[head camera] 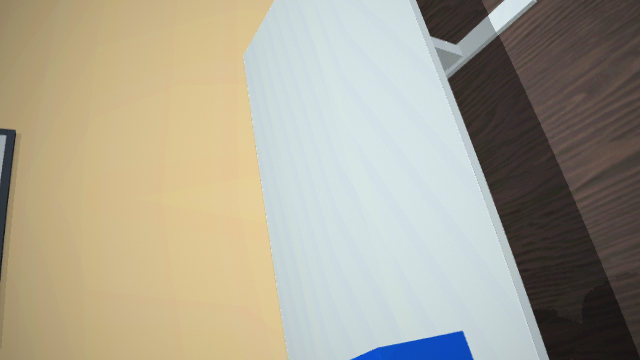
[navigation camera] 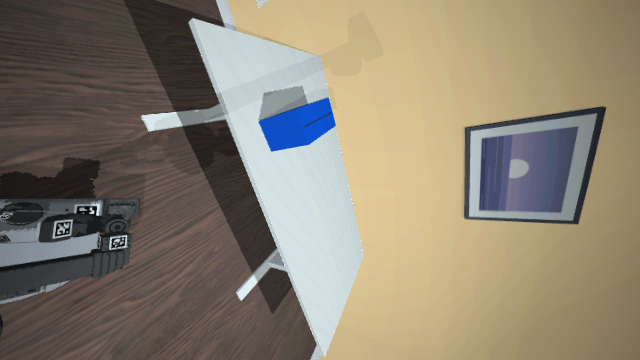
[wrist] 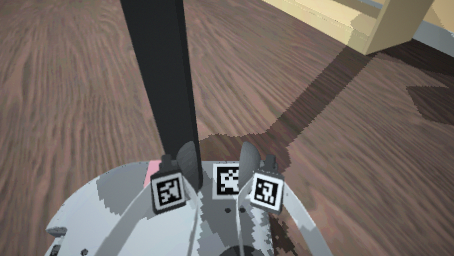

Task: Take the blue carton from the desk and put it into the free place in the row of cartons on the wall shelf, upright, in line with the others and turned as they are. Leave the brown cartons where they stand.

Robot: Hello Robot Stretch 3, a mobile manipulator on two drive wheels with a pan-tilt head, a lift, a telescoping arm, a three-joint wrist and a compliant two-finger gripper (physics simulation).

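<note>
The blue carton is on the white desk. In the navigation view it is near the desk's upper end, close to the wall, with a dark line on one face. In the head view part of it shows at the bottom edge. My gripper is open and empty, its two fingertips apart above the robot's base in the wrist view, away from the carton. The wall shelf and the brown cartons do not show in these views.
A framed picture hangs on the yellow wall. White desk legs reach out over the dark wood floor. Part of my arm shows at the lower left. A dark mast and pale wooden furniture show in the wrist view.
</note>
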